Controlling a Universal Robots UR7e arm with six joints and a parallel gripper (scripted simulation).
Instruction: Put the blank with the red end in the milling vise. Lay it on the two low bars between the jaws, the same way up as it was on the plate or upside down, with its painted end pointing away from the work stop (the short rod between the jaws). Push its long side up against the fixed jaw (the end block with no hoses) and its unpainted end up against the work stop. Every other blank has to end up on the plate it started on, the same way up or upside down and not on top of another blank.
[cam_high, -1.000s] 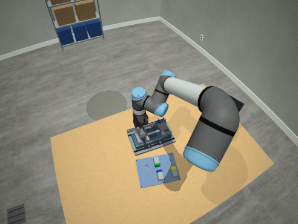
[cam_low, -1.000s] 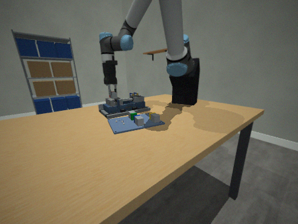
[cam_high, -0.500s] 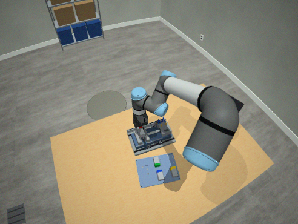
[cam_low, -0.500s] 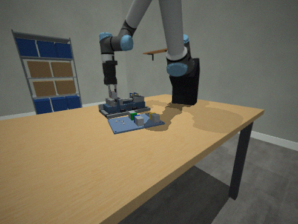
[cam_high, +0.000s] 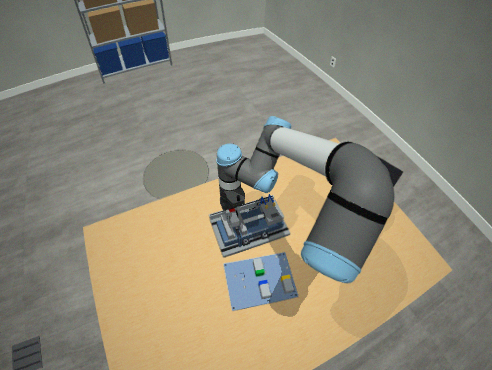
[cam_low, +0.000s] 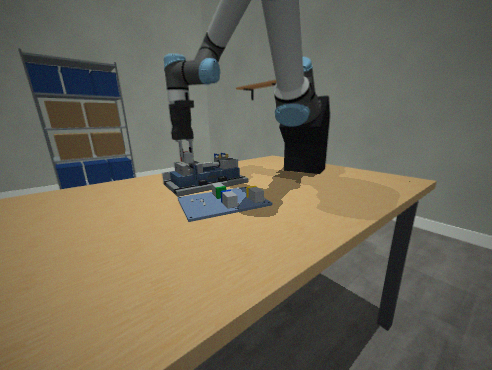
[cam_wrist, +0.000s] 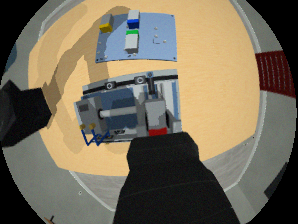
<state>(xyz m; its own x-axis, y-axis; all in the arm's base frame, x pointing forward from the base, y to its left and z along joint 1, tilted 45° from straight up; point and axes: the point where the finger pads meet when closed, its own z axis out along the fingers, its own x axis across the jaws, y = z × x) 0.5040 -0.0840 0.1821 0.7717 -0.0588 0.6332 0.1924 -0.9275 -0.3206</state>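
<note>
Now: the red-ended blank 20 mm below my hand. From my hand the other things lie so: green-ended blank 80 mm behind, 180 mm to the left, 110 mm below; milling vise 70 mm behind, 10 mm to the right, 100 mm below; plate 80 mm behind, 220 mm to the left, 130 mm below.
</note>
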